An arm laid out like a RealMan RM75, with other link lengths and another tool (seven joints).
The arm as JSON. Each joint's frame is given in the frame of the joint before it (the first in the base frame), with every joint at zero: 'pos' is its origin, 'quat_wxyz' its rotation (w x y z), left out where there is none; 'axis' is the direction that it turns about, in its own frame. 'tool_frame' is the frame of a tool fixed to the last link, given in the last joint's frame.
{
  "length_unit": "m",
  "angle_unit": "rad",
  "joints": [
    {
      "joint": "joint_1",
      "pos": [
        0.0,
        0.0,
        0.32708
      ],
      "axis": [
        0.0,
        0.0,
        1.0
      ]
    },
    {
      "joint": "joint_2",
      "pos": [
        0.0,
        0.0,
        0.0
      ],
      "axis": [
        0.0,
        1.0,
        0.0
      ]
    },
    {
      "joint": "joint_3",
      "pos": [
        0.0,
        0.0,
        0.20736
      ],
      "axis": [
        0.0,
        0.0,
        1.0
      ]
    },
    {
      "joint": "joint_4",
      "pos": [
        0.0,
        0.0,
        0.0
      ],
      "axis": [
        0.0,
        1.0,
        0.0
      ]
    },
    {
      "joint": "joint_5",
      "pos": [
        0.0,
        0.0,
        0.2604
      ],
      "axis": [
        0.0,
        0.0,
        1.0
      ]
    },
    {
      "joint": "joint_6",
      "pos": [
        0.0,
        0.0,
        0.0
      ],
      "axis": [
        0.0,
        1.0,
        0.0
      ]
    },
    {
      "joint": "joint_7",
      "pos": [
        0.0,
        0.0,
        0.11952
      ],
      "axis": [
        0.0,
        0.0,
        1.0
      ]
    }
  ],
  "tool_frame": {
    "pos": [
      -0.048,
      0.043,
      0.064
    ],
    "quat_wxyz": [
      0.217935,
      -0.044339,
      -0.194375,
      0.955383
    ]
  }
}
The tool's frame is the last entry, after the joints.
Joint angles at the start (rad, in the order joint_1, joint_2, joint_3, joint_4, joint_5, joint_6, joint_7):
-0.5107 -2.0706 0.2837 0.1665 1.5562 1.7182 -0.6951
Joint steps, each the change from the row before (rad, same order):
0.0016 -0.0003 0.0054 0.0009 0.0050 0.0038 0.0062
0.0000 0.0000 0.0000 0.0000 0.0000 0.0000 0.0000
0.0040 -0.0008 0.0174 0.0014 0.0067 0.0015 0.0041
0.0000 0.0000 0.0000 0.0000 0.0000 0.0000 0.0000
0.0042 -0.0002 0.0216 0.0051 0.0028 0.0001 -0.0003
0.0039 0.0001 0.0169 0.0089 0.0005 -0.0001 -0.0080
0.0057 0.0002 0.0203 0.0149 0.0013 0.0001 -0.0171
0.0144 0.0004 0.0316 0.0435 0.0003 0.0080 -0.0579
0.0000 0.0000 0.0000 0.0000 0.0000 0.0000 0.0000
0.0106 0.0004 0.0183 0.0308 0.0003 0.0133 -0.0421
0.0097 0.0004 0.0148 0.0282 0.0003 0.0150 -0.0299
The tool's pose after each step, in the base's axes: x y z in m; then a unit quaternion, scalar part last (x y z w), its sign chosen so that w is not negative. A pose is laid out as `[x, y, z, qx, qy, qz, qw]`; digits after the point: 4 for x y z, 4 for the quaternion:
[-0.2369, 0.3269, 0.0448, -0.3846, 0.6549, 0.3956, 0.5164]
[-0.2369, 0.3269, 0.0448, -0.3846, 0.6549, 0.3956, 0.5164]
[-0.2375, 0.3234, 0.0412, -0.3829, 0.6630, 0.3909, 0.5109]
[-0.2375, 0.3234, 0.0412, -0.3829, 0.6630, 0.3909, 0.5109]
[-0.2385, 0.3204, 0.0386, -0.3814, 0.6713, 0.3860, 0.5048]
[-0.2396, 0.3184, 0.0380, -0.3815, 0.6771, 0.3818, 0.5002]
[-0.2411, 0.3160, 0.0381, -0.3831, 0.6841, 0.3756, 0.4942]
[-0.2437, 0.3118, 0.0435, -0.3899, 0.6937, 0.3613, 0.4861]
[-0.2437, 0.3118, 0.0435, -0.3899, 0.6937, 0.3613, 0.4861]
[-0.2445, 0.3082, 0.0484, -0.3937, 0.6994, 0.3497, 0.4831]
[-0.2451, 0.3050, 0.0531, -0.3934, 0.7052, 0.3413, 0.4811]

